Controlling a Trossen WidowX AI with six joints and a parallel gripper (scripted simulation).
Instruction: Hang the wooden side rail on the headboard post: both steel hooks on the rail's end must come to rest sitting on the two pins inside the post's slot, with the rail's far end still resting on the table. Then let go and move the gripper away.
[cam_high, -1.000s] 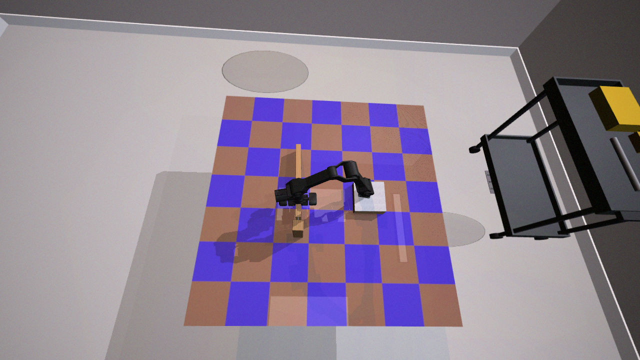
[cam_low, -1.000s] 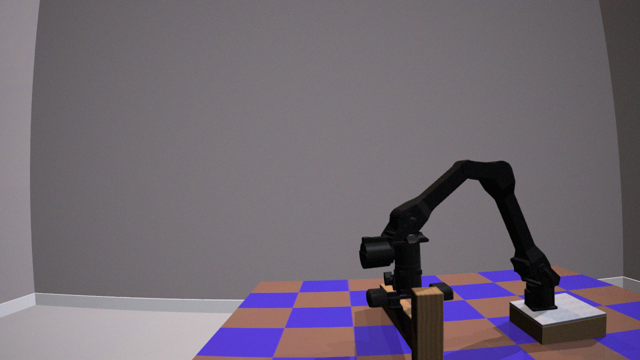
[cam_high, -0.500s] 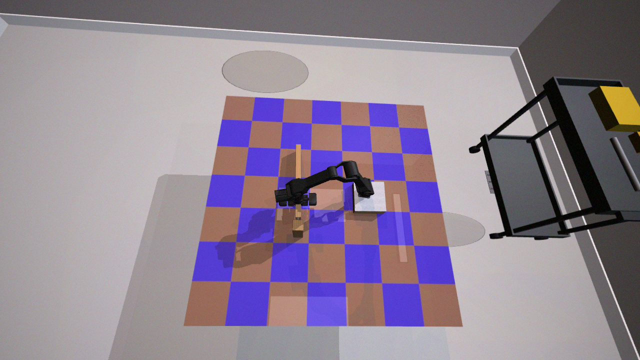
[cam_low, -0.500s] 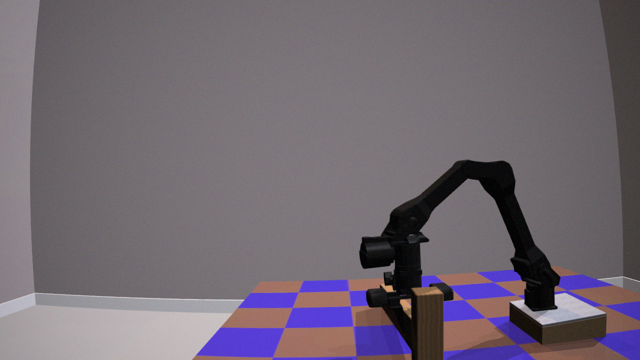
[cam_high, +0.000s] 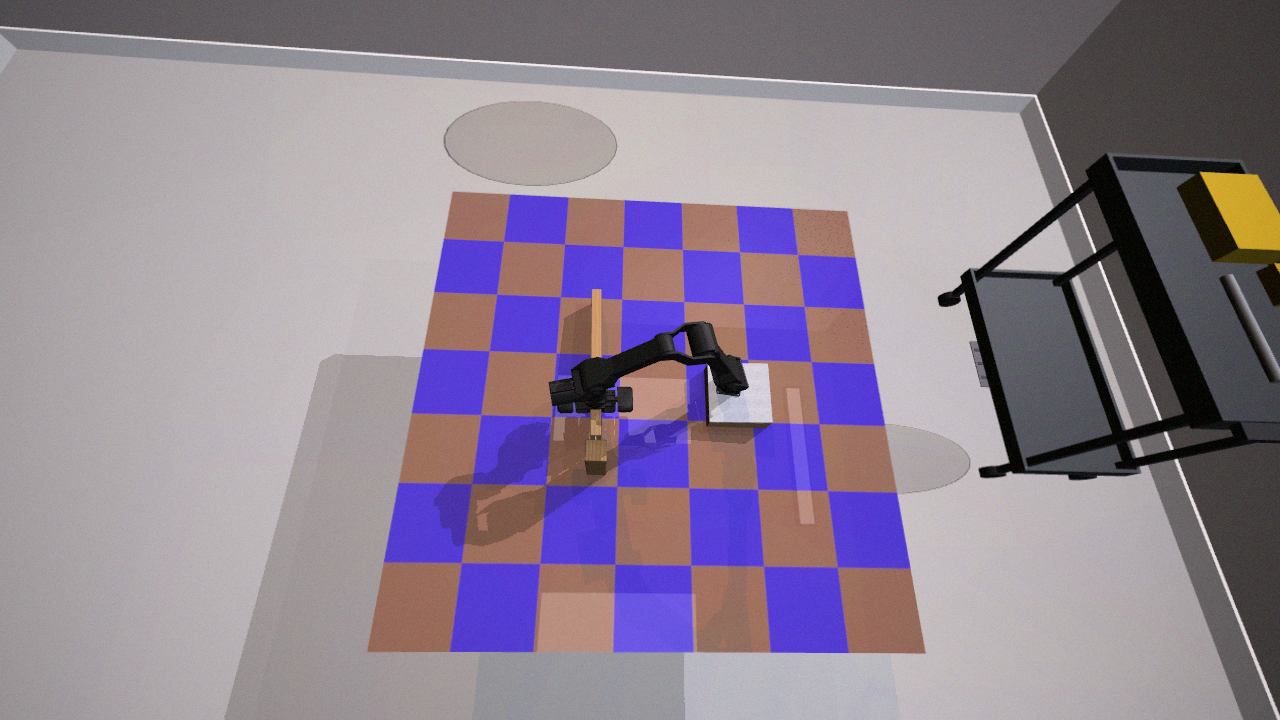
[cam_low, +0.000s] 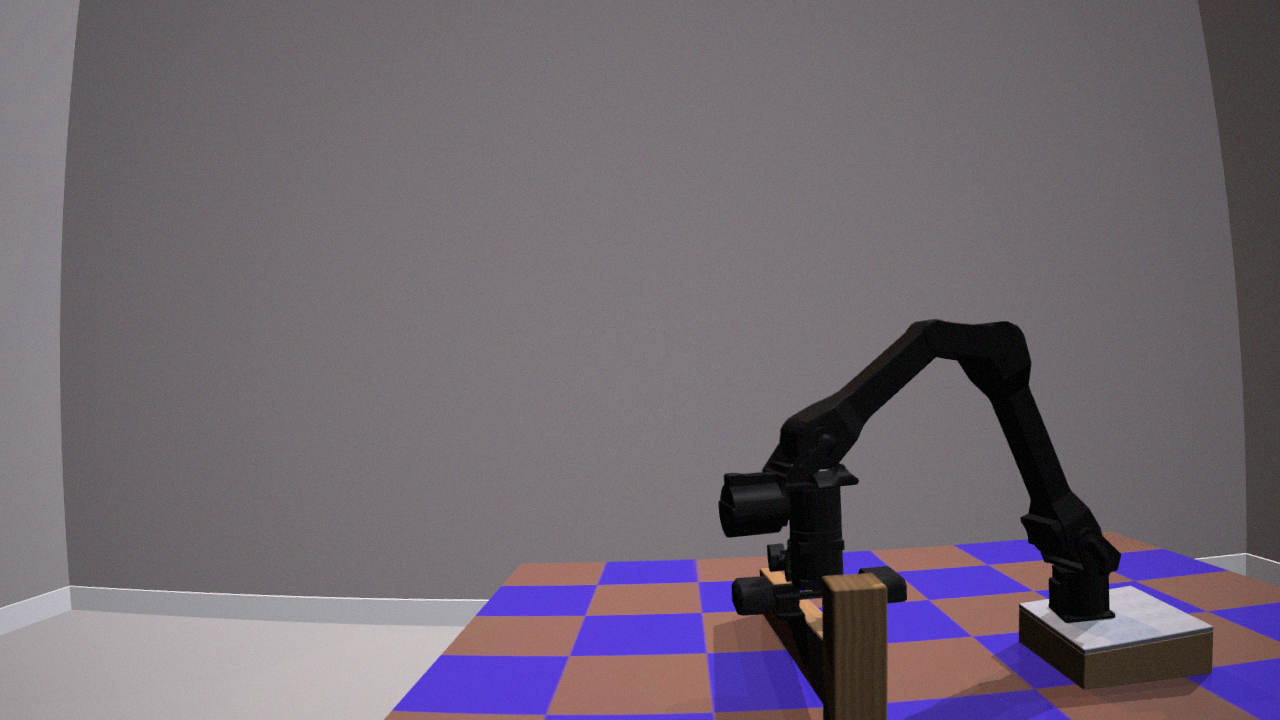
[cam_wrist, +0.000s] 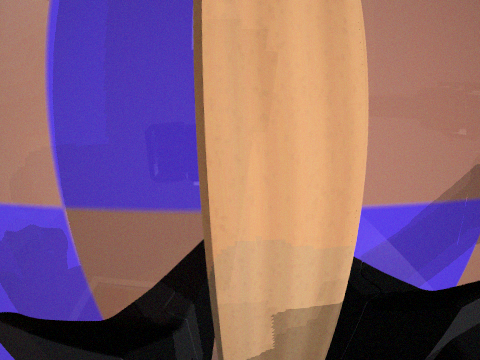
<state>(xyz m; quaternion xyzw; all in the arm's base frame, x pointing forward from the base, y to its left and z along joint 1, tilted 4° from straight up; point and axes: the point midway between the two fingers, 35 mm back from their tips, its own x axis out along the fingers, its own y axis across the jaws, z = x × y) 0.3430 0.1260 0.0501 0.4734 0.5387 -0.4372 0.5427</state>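
The wooden headboard post is 2 cm behind my gripper tip, 13 cm to the left of it and 4 cm above it.
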